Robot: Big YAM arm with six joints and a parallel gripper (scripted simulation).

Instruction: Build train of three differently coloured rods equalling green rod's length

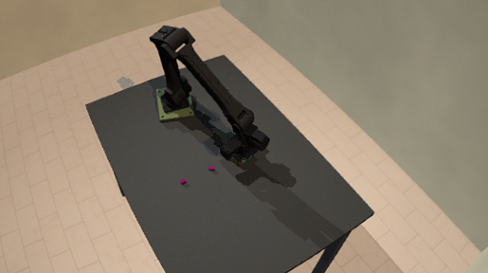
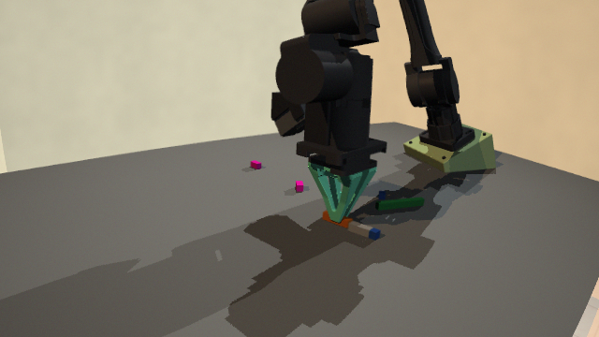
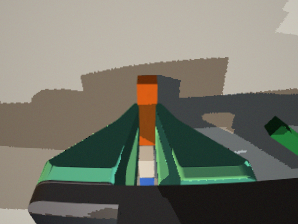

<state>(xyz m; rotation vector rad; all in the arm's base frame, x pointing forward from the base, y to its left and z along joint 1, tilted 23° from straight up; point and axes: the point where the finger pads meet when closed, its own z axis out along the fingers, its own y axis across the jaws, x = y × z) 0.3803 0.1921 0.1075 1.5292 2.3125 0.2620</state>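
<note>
The orange rod lies 10 mm below my hand. Round my hand: grey rod 10 mm behind, 30 mm to the left, 10 mm below; then magenta rod 10 mm behind, 130 mm to the right, 10 mm below; then green rod 120 mm behind, 10 mm to the right, 10 mm below.
</note>
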